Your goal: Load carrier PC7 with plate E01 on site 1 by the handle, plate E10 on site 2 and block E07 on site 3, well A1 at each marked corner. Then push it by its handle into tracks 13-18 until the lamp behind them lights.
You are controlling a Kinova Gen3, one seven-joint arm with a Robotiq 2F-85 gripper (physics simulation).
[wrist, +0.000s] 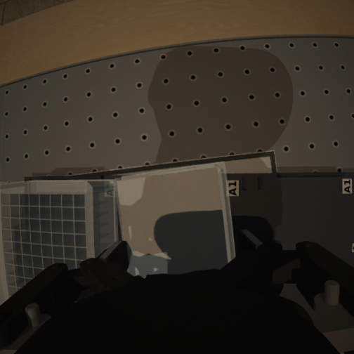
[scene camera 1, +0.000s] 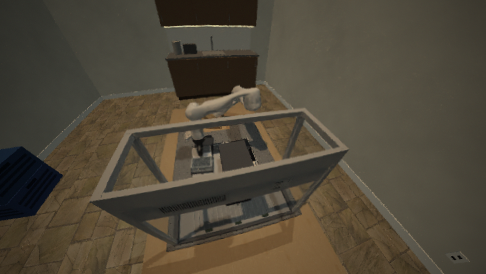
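Where they show: gripper, fingertip midpoint: (scene camera 1: 201,152); arm's base at its link origin: (scene camera 1: 215,113).
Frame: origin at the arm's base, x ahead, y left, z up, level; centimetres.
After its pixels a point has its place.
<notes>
My gripper (scene camera 1: 200,152) @(x 42.7, y -6.8, z -3.1 cm) (wrist: 182,246) is open and empty, low over the perforated deck (wrist: 88,116). In the wrist view a clear, smooth-topped plate (wrist: 175,204) lies slightly skewed just ahead of and between the spread fingers. A white gridded well plate (wrist: 46,228) (scene camera 1: 201,164) @(x 54.2, y -4.8, z -0.8 cm) stands right beside it on the left. The dark carrier (wrist: 316,211) (scene camera 1: 236,155) @(x 82.4, y 15.2, z 40.4 cm) lies to the right, with A1 marks (wrist: 232,187) at the corners of its sites. I cannot read any plate labels, and the carrier's handle is hidden.
A grey enclosure frame (scene camera 1: 217,185) @(x 90.0, y 10.8, z 39.8 cm) surrounds the deck, and its near panel hides part of it. Ribbed tracks (scene camera 1: 220,211) lie on the deck at the near end. A blue crate (scene camera 1: 19,180) stands on the floor at the left, and a dark cabinet (scene camera 1: 212,73) at the back wall.
</notes>
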